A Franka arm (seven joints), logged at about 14 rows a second.
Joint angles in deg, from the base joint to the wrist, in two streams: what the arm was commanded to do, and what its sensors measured. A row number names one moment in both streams.
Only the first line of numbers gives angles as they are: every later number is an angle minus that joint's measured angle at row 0.
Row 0, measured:
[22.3, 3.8, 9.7, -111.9, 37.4, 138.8, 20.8]
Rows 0 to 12, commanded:
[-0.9, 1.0, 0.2, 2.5, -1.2, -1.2, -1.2]
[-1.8, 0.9, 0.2, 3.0, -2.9, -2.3, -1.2]
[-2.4, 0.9, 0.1, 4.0, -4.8, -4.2, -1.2]
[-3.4, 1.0, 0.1, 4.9, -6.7, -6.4, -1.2]
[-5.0, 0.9, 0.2, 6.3, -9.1, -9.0, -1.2]
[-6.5, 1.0, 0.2, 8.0, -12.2, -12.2, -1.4]
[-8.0, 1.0, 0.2, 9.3, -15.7, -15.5, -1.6]
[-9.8, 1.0, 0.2, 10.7, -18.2, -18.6, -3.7]
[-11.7, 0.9, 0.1, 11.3, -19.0, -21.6, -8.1]
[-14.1, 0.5, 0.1, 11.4, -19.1, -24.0, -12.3]
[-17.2, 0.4, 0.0, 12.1, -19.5, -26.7, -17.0]
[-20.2, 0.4, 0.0, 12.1, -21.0, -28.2, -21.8]
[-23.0, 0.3, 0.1, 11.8, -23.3, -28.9, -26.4]
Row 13, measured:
[-18.2, 0.0, -0.7, 11.0, -20.3, -26.5, -19.2]
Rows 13 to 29, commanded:
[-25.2, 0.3, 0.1, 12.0, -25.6, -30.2, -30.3]
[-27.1, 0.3, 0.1, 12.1, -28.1, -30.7, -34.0]
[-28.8, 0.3, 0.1, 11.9, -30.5, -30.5, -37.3]
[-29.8, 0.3, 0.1, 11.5, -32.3, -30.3, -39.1]
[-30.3, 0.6, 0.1, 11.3, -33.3, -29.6, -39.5]
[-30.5, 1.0, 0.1, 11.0, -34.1, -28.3, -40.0]
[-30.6, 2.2, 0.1, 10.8, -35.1, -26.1, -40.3]
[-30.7, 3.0, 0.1, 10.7, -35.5, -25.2, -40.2]
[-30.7, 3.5, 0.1, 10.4, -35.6, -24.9, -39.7]
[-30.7, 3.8, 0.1, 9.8, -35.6, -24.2, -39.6]
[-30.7, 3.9, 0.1, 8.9, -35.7, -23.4, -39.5]
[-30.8, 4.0, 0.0, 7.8, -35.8, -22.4, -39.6]
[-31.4, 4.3, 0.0, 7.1, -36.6, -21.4, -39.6]
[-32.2, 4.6, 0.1, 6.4, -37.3, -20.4, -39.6]
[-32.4, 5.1, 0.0, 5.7, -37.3, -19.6, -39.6]
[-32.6, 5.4, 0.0, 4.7, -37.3, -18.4, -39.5]
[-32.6, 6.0, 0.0, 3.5, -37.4, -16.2, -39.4]
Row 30, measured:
[-31.6, 5.6, -0.8, 6.0, -36.3, -19.7, -39.1]
